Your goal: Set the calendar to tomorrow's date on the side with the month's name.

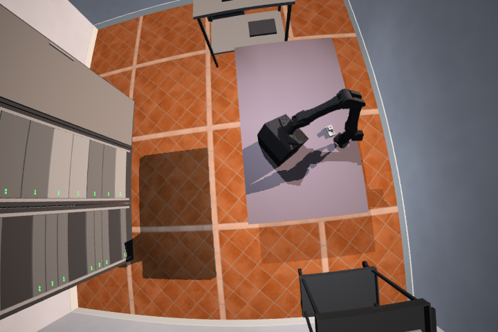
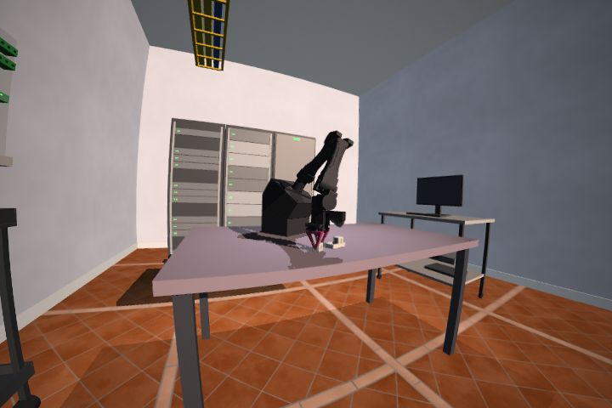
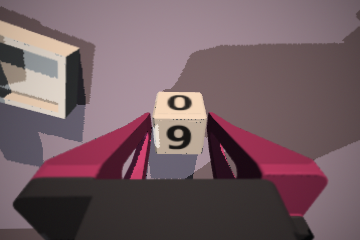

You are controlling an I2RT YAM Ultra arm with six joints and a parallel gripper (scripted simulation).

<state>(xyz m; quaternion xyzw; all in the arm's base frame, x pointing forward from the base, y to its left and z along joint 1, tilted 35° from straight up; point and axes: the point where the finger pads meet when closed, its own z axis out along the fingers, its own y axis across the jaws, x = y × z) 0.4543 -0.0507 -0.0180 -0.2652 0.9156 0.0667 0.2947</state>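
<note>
The cream digit cube lies right at my hand. The rest, counted from my hand: cream tray: 30 mm behind, 110 mm to the left, 10 mm below.
</note>
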